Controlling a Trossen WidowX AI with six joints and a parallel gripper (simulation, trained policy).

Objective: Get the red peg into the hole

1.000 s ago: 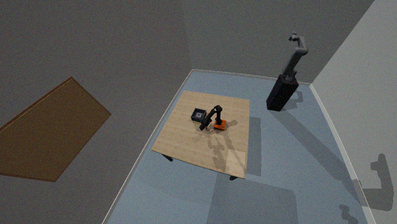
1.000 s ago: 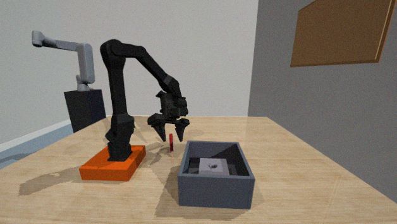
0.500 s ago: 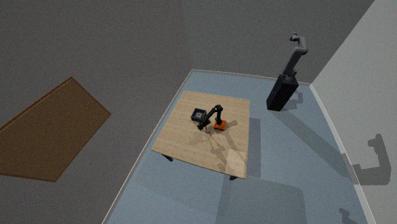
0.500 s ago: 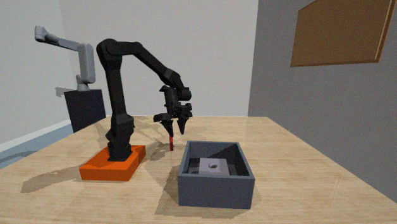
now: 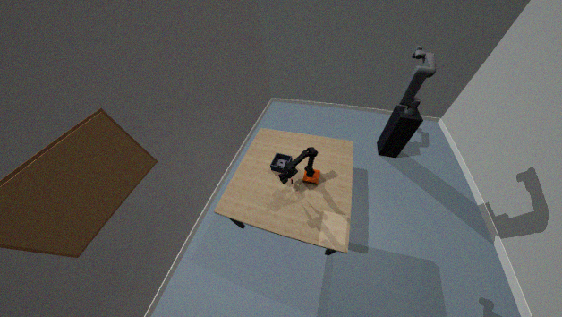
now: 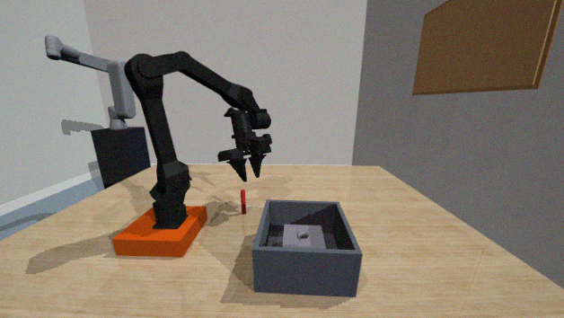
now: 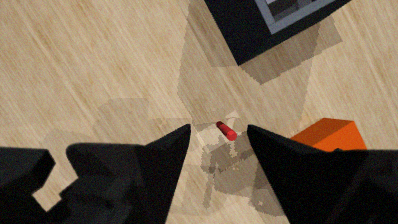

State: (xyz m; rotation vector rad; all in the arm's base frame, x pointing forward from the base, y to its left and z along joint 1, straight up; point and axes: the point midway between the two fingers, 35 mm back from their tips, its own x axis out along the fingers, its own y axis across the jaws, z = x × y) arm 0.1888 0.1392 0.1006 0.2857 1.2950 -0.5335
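The red peg lies 30 mm behind my gripper tip, 10 mm to the right of it and 70 mm below it. Also, from my gripper tip: grey plate: 140 mm ahead, 210 mm to the right, 70 mm below; then grey box: 140 mm ahead, 210 mm to the right, 90 mm below.
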